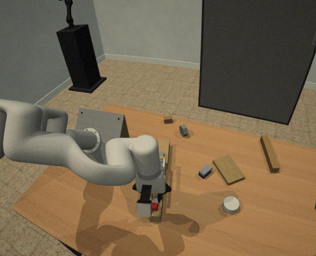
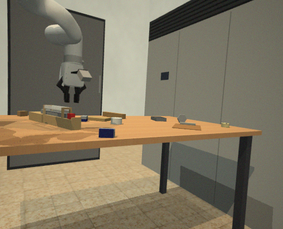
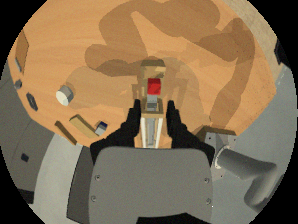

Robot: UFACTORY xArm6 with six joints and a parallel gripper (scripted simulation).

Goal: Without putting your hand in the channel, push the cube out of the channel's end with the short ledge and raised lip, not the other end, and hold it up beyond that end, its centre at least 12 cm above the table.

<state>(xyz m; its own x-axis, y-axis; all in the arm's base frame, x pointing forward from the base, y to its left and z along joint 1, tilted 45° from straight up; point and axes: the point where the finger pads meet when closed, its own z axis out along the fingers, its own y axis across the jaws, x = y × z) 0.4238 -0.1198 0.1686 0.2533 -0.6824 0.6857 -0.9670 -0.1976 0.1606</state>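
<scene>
My hand is 8 cm above the red cube. The rest, counted from my hand: wooden plank: 26 cm ahead, 31 cm to the left, 13 cm below; then blue-grey block: 15 cm ahead, 26 cm to the left, 12 cm below; then channel: 3 cm behind, 13 cm to the left, 8 cm below.
</scene>
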